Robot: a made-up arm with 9 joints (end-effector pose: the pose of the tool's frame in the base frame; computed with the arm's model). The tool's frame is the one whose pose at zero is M.
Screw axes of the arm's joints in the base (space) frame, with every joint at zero. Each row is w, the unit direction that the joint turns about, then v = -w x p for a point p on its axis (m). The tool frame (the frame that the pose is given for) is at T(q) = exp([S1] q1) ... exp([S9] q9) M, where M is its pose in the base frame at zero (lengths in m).
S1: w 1 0 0 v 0.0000 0.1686 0.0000
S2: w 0 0 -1 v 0.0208 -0.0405 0.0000
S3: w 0 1 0 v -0.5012 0.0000 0.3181
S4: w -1 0 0 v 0.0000 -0.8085 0.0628
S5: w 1 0 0 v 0.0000 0.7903 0.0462
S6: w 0 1 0 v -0.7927 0.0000 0.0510
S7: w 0 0 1 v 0.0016 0.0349 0.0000
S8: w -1 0 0 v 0.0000 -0.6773 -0.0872
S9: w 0 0 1 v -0.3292 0.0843 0.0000
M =
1 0 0 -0.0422
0 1 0 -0.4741
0 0 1 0.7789
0 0 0 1
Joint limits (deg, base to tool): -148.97..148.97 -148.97..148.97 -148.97..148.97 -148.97..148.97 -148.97..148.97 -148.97..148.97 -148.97..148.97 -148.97..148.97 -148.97..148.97
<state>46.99 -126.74 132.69 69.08 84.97 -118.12 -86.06 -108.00 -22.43</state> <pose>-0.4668 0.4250 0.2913 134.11 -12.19 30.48</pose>
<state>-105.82 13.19 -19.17 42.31 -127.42 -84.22 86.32 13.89 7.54</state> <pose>0.0286 0.2376 0.1148 -120.88 -76.06 134.11</pose>
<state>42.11 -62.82 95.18 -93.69 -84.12 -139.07 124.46 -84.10 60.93</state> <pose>0.1049 0.4681 1.0373 11.47 2.08 -142.79</pose>
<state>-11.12 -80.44 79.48 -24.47 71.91 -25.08 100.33 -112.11 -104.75</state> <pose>-0.2852 0.5933 0.4891 172.60 7.25 -177.18</pose>
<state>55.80 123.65 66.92 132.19 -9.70 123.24 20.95 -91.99 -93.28</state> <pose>0.2032 -1.0606 0.1407 123.06 -41.38 -16.32</pose>
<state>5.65 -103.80 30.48 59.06 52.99 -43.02 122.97 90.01 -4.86</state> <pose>-0.1340 0.0402 1.2316 -101.18 10.63 -130.21</pose>
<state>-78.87 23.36 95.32 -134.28 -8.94 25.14 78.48 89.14 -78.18</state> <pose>0.3344 0.5961 0.4126 46.92 -30.38 -141.22</pose>
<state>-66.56 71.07 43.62 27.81 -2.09 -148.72 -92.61 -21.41 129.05</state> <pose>0.0840 0.2115 0.8717 -149.14 37.24 65.08</pose>
